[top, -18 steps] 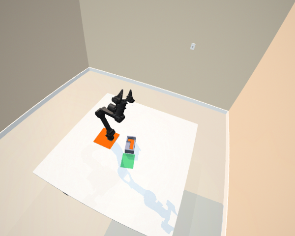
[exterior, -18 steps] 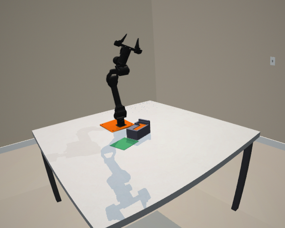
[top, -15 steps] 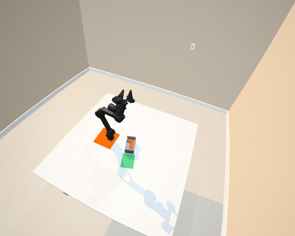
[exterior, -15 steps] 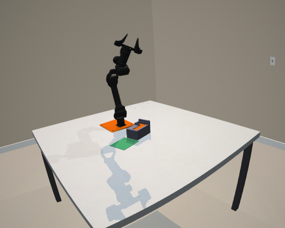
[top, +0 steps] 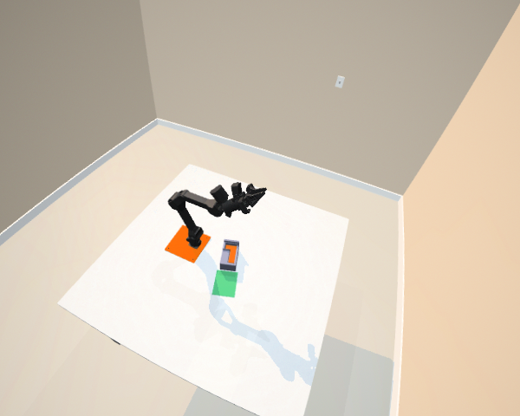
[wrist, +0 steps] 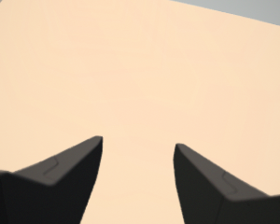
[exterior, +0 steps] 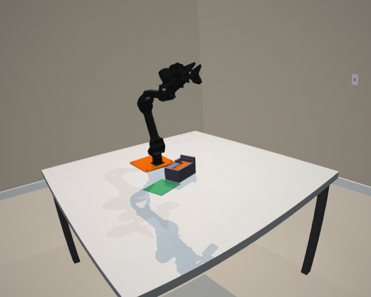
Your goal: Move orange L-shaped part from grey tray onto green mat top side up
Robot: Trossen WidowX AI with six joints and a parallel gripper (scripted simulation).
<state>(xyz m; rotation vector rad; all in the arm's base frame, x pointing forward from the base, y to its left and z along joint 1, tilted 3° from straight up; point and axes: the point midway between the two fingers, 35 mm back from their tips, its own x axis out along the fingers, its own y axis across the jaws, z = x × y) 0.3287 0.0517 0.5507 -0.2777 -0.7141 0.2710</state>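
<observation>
The orange L-shaped part is 140 mm behind my gripper tip, 20 mm to the right of it and 530 mm below it. Also, from my gripper tip: green mat: 90 mm behind, 180 mm to the right, 590 mm below.
</observation>
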